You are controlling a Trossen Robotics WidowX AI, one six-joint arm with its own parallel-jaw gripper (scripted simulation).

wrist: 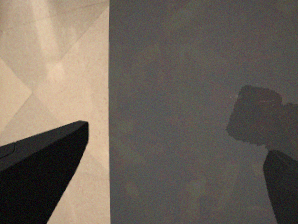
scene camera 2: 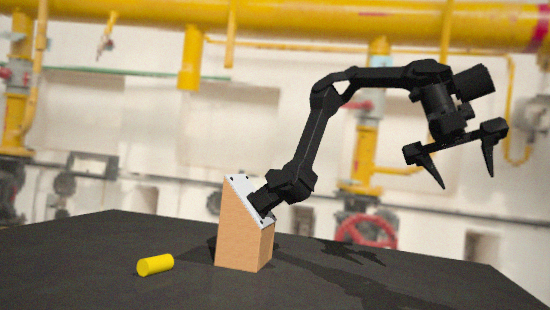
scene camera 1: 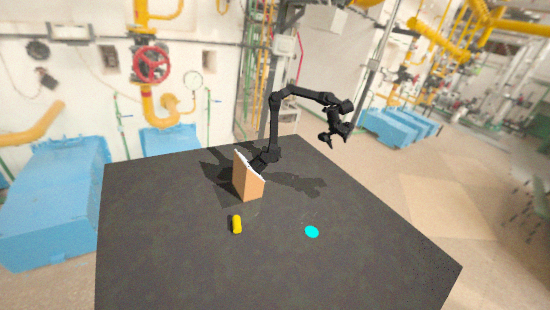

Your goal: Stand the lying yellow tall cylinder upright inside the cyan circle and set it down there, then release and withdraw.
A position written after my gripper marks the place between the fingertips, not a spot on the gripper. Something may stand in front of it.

My gripper (scene camera 2: 468, 183) is open and holds nothing.
My gripper is seen too in the wrist view (wrist: 178, 145).
